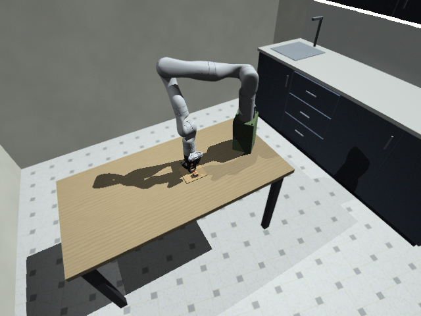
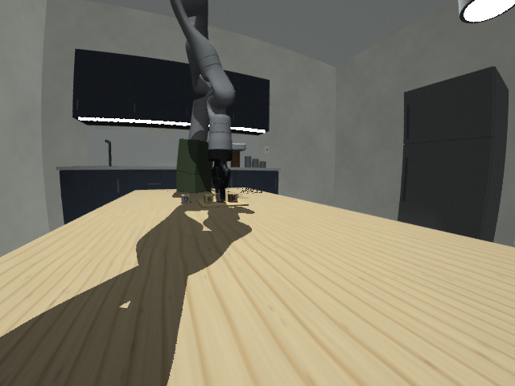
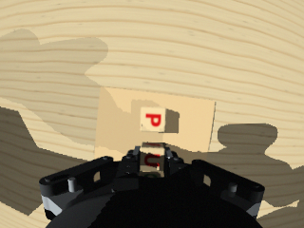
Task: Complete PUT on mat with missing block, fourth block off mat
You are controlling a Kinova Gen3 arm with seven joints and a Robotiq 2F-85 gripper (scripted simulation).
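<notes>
Now: the mat 3 cm below my hand.
</notes>
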